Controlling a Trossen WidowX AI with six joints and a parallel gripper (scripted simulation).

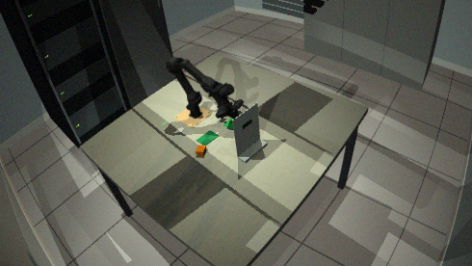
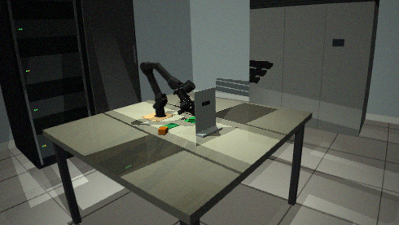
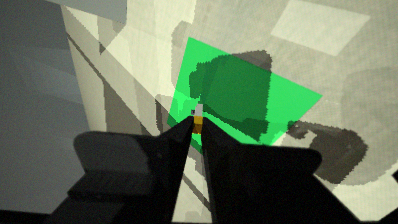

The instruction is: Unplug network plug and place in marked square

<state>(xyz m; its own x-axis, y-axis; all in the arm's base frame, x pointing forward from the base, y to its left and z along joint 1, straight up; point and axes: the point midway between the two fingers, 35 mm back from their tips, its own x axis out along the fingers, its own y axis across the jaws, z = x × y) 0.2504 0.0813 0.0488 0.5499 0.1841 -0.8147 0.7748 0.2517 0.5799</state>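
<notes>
The orange plug lies right at my gripper tip. Round my gripper tip: upright panel: 19 cm ahead, 12 cm to the right, 9 cm above; green square: 2 cm below; darker green patch: 6 cm behind, 19 cm to the right, 2 cm below.
</notes>
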